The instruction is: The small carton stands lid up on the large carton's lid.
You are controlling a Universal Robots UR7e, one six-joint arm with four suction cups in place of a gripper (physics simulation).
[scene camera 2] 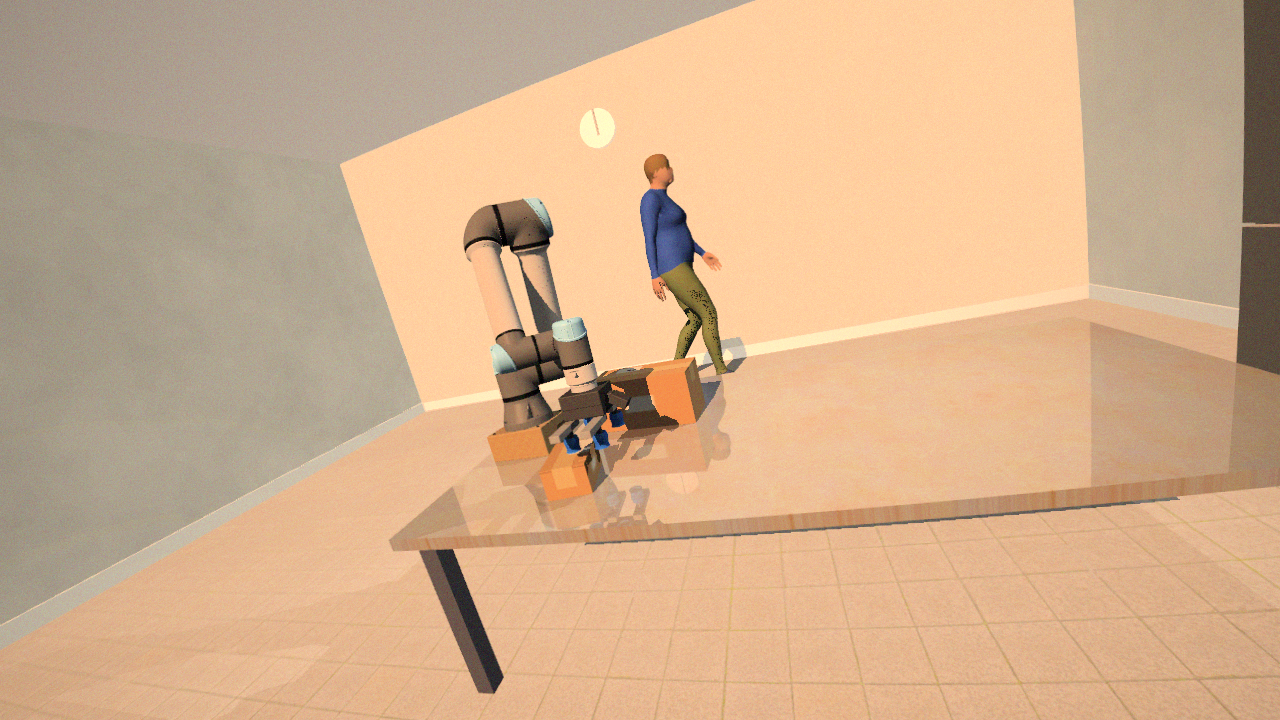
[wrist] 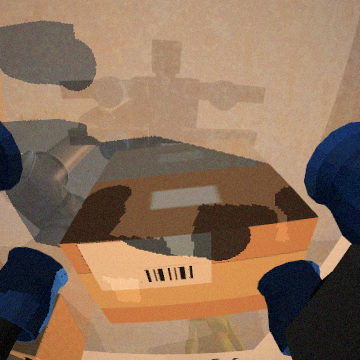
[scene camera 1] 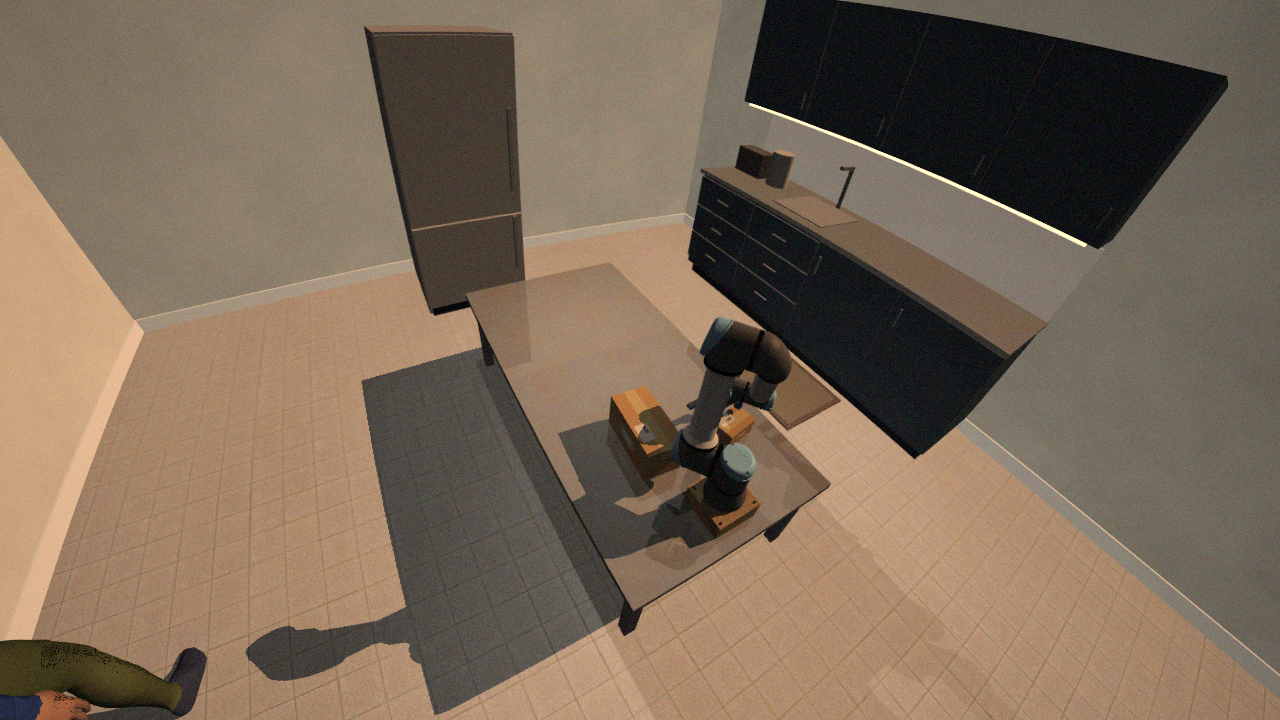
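Pixels of known places: hand, tool point: [scene camera 2: 597, 436] [wrist: 160, 232]; arm's base, link origin: [scene camera 2: 529, 422] [scene camera 1: 724, 492].
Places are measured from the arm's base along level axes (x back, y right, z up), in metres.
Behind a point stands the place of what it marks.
The small carton [scene camera 1: 739, 425] {x -0.198, y 0.268, z -0.005 m} [scene camera 2: 568, 474] {x -0.251, y 0.345, z -0.023 m} [wrist: 250, 290] {x -0.218, y 0.313, z -0.005 m} stands on the table near its corner. Its upper face shows tape and a barcode label; the side towards the cups in the wrist view is dark with a grey label. The large carton [scene camera 1: 629, 407] {x -0.442, y -0.114, z 0.074 m} [scene camera 2: 675, 394] {x -0.467, y 0.005, z 0.012 m} stands beyond it on the table, its taped, labelled lid up and partly shaded. My gripper [scene camera 2: 594, 429] {x -0.302, y 0.246, z 0.016 m} [wrist: 167, 232] {x -0.302, y 0.246, z 0.016 m}, with four blue suction cups, is open and empty. It hangs tilted, low over and beside the small carton, the cups apart from it in the wrist view. The arm partly hides both cartons in scene camera 1.
The arm's base stands on a wooden block [scene camera 1: 726, 517] {x 0.075, y -0.055, z -0.006 m} [scene camera 2: 517, 445] {x 0.012, y 0.086, z -0.036 m} on the glossy table [scene camera 1: 572, 331] {x -1.117, y 0.001, z -0.080 m} [scene camera 2: 850, 429] {x -0.879, y 0.197, z -0.080 m}, close to both cartons. A person in a blue top [scene camera 2: 666, 232] is behind the table. A fridge [scene camera 1: 447, 134] and a kitchen counter [scene camera 1: 913, 268] stand farther off.
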